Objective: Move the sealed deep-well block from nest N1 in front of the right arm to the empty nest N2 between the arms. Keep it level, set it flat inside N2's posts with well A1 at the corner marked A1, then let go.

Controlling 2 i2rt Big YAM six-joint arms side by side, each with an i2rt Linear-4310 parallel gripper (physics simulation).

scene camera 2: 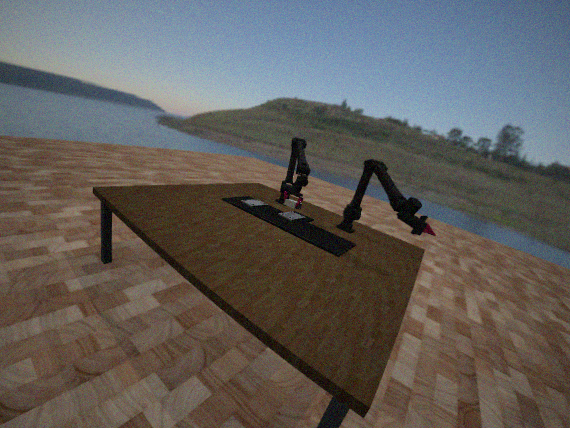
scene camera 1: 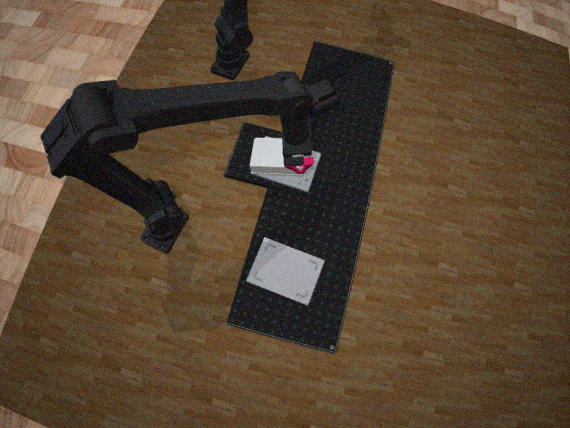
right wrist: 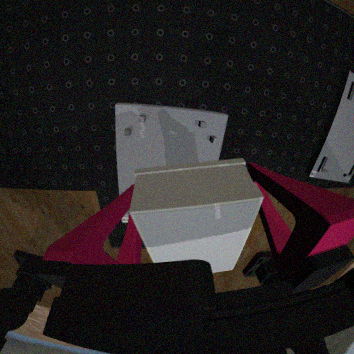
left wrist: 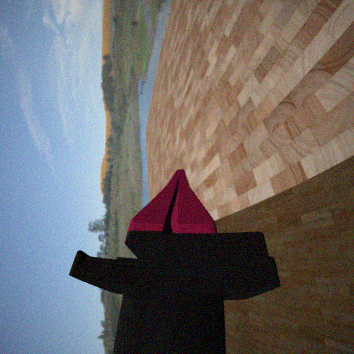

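Where they show: left gripper, between the fingertips: (scene camera 2: 435, 235) (left wrist: 180, 173); right gripper, between the fingertips: (scene camera 2: 289, 205) (scene camera 1: 300, 159) (right wrist: 191, 179); left arm's base, origin of its link: (scene camera 2: 345, 229) (scene camera 1: 230, 63); right arm's base, origin of its link: (scene camera 2: 283, 203) (scene camera 1: 165, 228) (right wrist: 267, 261).
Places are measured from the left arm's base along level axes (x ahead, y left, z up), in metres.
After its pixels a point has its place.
The white sealed block (scene camera 1: 266, 154) @[x 0.268, y -0.310, z 0.113 m] (scene camera 2: 291, 204) @[x 0.348, y -0.266, z 0.106 m] (right wrist: 192, 192) @[x 0.349, y -0.276, z 0.117 m] hangs above nest N2, looks about level, and covers part of it. My right gripper (scene camera 1: 297, 163) @[x 0.347, y -0.279, z 0.097 m] (scene camera 2: 292, 200) @[x 0.347, y -0.279, z 0.097 m] (right wrist: 191, 179) @[x 0.347, y -0.279, z 0.097 m] is shut on the block, with one red finger at each end. Nest N2 (scene camera 1: 306, 185) @[x 0.384, y -0.308, z 0.025 m] (scene camera 2: 291, 216) @[x 0.333, y -0.251, z 0.024 m] (right wrist: 137, 150) @[x 0.336, y -0.230, z 0.025 m] is a pale plate between the arms; some posts show, others are hidden. Nest N1 (scene camera 1: 287, 272) @[x 0.430, y -0.543, z 0.025 m] (scene camera 2: 254, 202) @[x 0.429, y -0.539, z 0.025 m] (right wrist: 340, 130) @[x 0.422, y -0.506, z 0.025 m] is a pale, empty plate with corner posts. The A1 marks are too small to read. My left gripper (scene camera 2: 429, 229) @[x 0.253, y 0.589, z 0.257 m] (left wrist: 180, 173) @[x 0.253, y 0.589, z 0.257 m] is shut and empty, away from the nests.
Both nests rest on a black perforated mat (scene camera 1: 345, 140) @[x 0.432, y -0.126, z 0.013 m] (scene camera 2: 327, 242) @[x 0.407, y 0.108, z 0.012 m] (right wrist: 75, 65) @[x 0.419, y -0.151, z 0.013 m] on the brown wooden table (scene camera 1: 440, 225) @[x 0.770, y -0.251, z 0.000 m] (scene camera 2: 280, 280) @[x 0.935, y 0.243, z 0.000 m] (left wrist: 295, 240) @[x 0.164, y 0.476, z 0.000 m]. In scene camera 1 the right arm reaches over the table from the left, and the left arm's base (scene camera 1: 231, 65) @[x 0.024, y -0.033, z 0.036 m] stands at the top.
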